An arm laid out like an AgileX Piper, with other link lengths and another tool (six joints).
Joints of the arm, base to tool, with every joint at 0 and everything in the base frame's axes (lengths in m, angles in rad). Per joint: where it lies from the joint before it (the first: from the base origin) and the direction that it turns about. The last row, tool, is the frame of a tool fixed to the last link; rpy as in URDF.
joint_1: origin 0.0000 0.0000 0.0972 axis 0 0 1
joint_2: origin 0.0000 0.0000 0.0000 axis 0 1 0
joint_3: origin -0.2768 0.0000 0.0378 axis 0 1 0
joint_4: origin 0.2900 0.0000 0.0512 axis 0.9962 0 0.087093
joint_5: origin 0.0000 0.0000 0.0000 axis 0 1 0
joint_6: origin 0.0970 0.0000 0.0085 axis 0.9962 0 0.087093
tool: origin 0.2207 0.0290 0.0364 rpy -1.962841 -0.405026 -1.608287
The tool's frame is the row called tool.
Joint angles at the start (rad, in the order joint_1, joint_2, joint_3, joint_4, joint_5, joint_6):
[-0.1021 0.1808 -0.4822 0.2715 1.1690 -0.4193]
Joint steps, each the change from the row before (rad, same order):
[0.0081 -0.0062 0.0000 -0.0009 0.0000 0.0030]
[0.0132 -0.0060 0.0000 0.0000 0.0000 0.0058]
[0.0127 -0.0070 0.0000 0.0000 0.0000 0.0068]
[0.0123 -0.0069 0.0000 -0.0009 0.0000 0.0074]
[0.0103 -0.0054 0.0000 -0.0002 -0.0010 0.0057]
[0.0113 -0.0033 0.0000 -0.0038 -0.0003 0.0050]
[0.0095 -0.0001 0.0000 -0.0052 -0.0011 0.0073]
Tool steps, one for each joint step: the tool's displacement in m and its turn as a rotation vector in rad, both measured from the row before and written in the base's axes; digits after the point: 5 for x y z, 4 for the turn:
[-0.00075 0.00159 0.00133 0.0007 -0.0056 0.0057]
[-0.00118 0.00296 0.00145 0.0037 -0.0049 0.0093]
[-0.00118 0.00283 0.00169 0.0044 -0.0057 0.0082]
[-0.00115 0.00247 0.00159 0.0041 -0.0053 0.0071]
[-0.00080 0.00217 0.00153 0.0038 -0.0052 0.0063]
[-0.00091 0.00143 0.00053 0.0001 -0.0024 0.0064]
[-0.00038 0.00058 -0.00007 0.0007 0.0006 0.0024]

